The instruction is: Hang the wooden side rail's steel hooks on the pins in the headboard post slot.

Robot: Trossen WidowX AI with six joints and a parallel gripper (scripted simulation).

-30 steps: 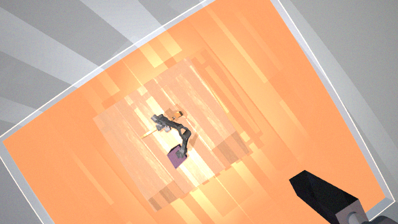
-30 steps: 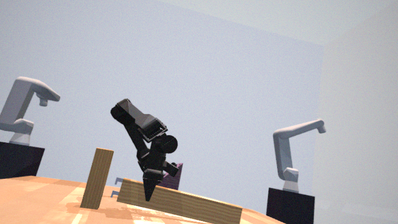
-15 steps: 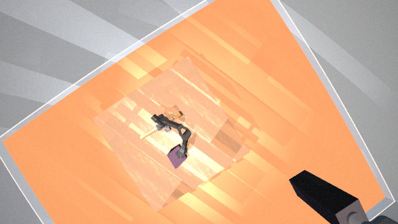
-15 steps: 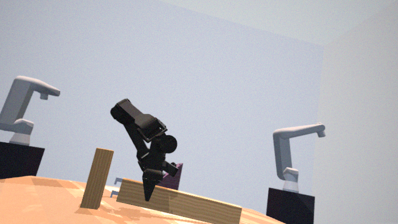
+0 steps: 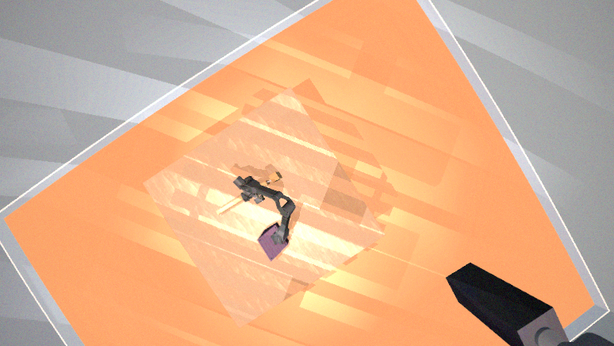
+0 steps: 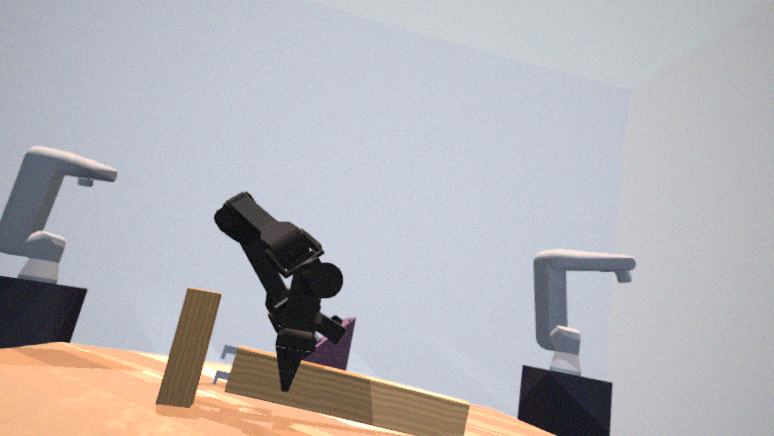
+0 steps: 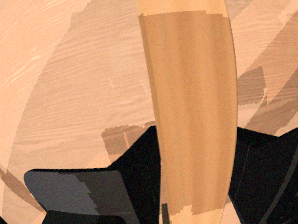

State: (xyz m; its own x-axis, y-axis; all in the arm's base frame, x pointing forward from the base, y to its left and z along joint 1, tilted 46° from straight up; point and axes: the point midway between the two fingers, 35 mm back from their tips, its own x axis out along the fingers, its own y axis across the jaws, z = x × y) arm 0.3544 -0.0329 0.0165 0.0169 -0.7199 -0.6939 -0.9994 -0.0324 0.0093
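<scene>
The headboard post is 10 mm ahead of my gripper tip, 160 mm to the right of it and 40 mm above it.
</scene>
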